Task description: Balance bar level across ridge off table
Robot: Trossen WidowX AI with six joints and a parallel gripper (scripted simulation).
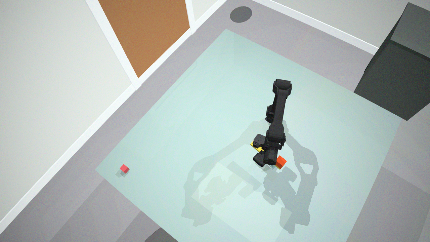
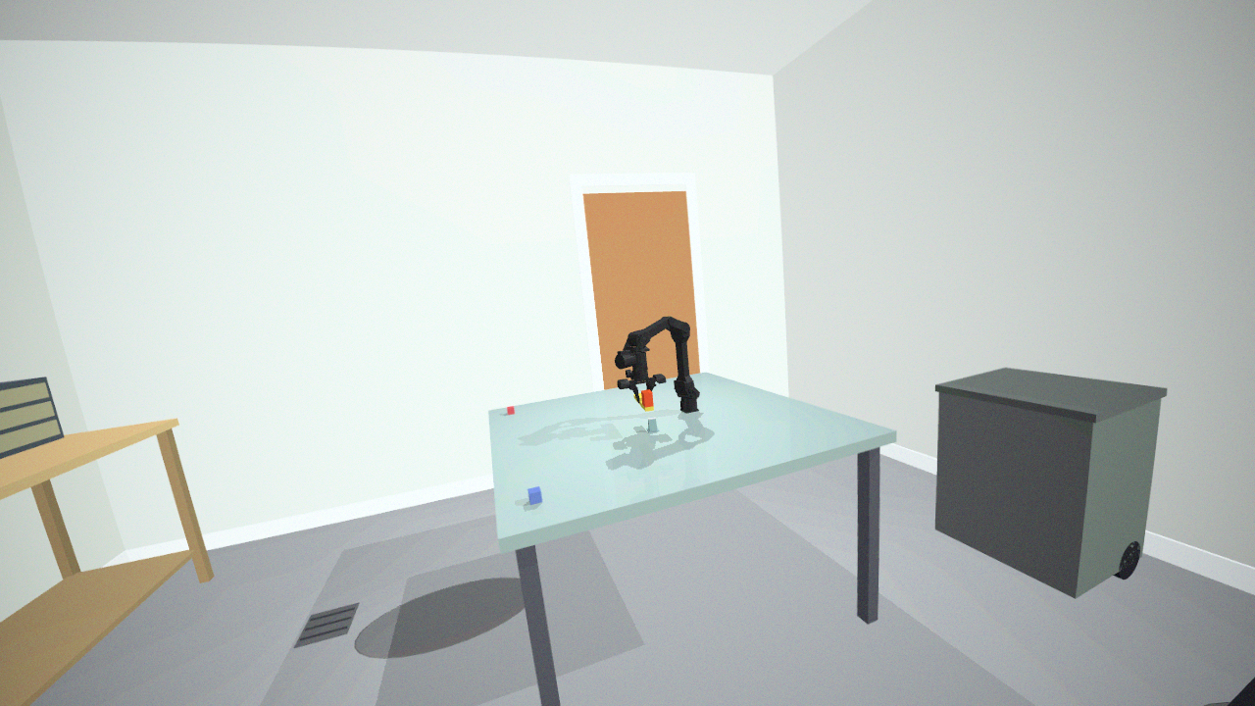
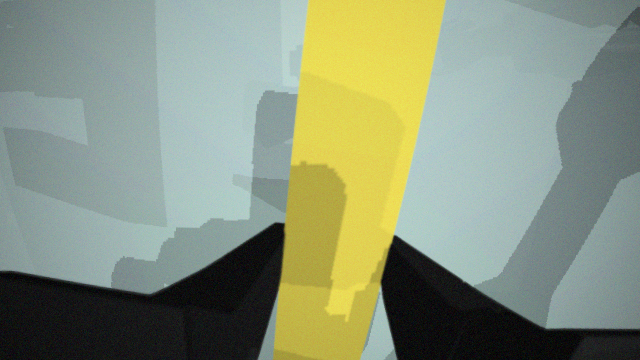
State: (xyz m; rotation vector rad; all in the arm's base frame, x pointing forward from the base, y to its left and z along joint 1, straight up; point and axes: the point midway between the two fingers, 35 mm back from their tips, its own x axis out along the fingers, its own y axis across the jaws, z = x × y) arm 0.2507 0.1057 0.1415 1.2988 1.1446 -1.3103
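Right now the ridge is 10 mm behind my gripper tip, 40 mm to the left of it and 60 mm below it. Round my gripper tip: blue cube: 490 mm ahead, 390 mm to the left, 90 mm below; small red cube: 490 mm ahead, 610 mm to the right, 90 mm below.
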